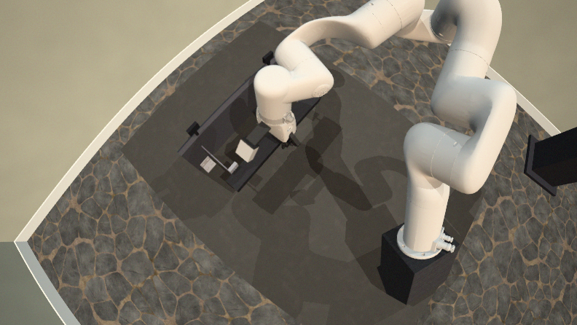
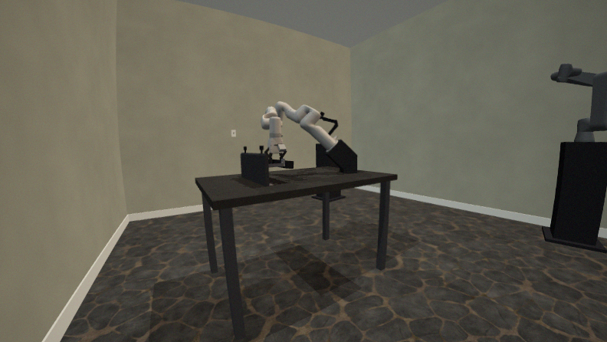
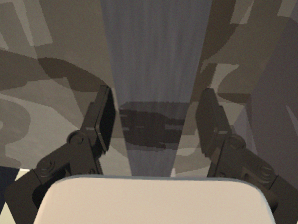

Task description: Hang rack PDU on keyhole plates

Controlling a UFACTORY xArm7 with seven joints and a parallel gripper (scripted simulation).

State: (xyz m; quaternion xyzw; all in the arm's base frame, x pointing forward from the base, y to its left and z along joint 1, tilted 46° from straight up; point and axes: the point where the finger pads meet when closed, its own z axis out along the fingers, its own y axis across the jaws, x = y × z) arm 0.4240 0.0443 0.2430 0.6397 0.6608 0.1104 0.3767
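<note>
My hand is 20 mm short of the rack PDU and 10 mm above it. From my hand the other things lie so: dark mounting panel 160 mm ahead, 20 mm to the right, 30 mm below.
</note>
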